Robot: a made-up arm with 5 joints.
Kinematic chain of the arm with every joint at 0, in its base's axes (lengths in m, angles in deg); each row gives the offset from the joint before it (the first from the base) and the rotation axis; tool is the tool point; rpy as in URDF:
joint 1: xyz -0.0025 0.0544 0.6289 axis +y
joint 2: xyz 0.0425 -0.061 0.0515 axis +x
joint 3: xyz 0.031 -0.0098 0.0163 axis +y
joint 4: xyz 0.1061 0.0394 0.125 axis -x
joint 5: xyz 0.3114 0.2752 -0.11 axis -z
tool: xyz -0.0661 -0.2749 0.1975 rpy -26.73 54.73 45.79
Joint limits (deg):
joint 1: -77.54..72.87
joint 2: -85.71..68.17
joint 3: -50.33..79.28
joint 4: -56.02..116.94
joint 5: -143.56..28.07
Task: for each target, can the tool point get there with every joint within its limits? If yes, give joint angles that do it. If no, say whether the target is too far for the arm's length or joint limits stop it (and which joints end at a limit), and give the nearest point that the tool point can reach.
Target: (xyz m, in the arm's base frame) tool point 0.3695 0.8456 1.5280
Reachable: no: too far | nearest point 0.2736 0.6060 1.2961 | short by 0.347 m
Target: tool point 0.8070 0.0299 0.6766
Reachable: yes | joints 5.03 41.13 -19.90 97.25 -119.97
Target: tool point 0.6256 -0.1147 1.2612
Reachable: yes | joints -5.39 36.96 -12.99 -25.24 -100.03
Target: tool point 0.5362 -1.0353 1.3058
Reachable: no: too far | nearest point 0.3915 -0.6942 1.1240 | short by 0.413 m
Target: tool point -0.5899 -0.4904 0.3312
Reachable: no: joint limits stop it (at a limit: joint 1, joint 3) | nearest point -0.5205 -0.4425 0.3416 | short by 0.085 m
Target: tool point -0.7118 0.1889 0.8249
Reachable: no: joint limits stop it (at a limit: joint 1, joint 3, joint 4, joint 5) | nearest point -0.8706 0.2363 0.8746 | short by 0.173 m
